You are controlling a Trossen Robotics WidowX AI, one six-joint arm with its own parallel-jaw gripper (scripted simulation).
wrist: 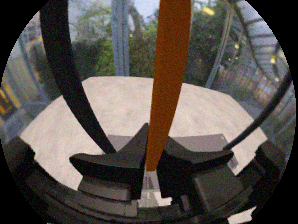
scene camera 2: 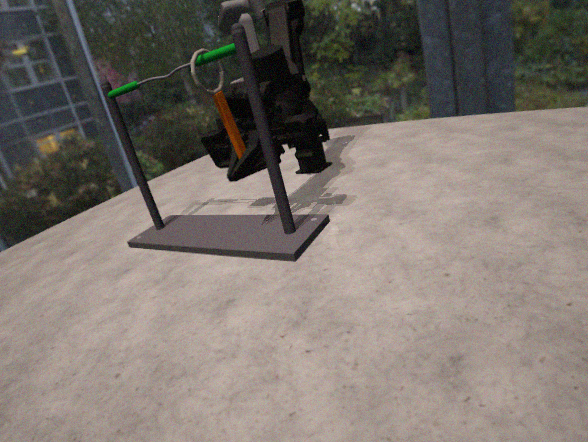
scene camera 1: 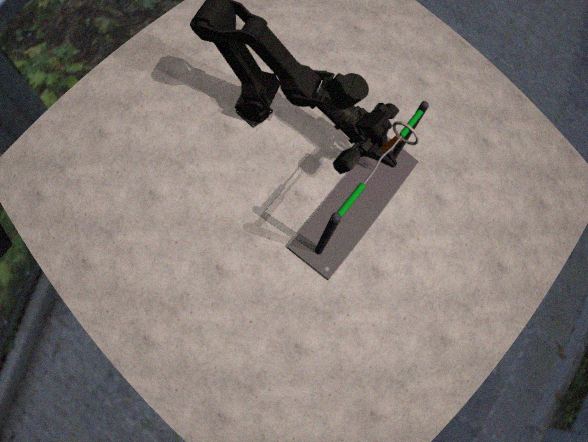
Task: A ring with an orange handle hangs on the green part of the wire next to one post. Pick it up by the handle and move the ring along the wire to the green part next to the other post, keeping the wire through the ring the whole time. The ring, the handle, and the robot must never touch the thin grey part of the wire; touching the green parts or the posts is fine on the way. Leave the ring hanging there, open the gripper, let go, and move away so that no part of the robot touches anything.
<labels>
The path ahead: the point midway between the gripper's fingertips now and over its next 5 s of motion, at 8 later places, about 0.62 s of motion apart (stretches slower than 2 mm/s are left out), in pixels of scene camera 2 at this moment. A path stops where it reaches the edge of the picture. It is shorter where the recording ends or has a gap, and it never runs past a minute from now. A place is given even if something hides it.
My gripper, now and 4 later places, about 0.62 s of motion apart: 231,179; 238,167; 246,156; 252,152; 259,141
</labels>
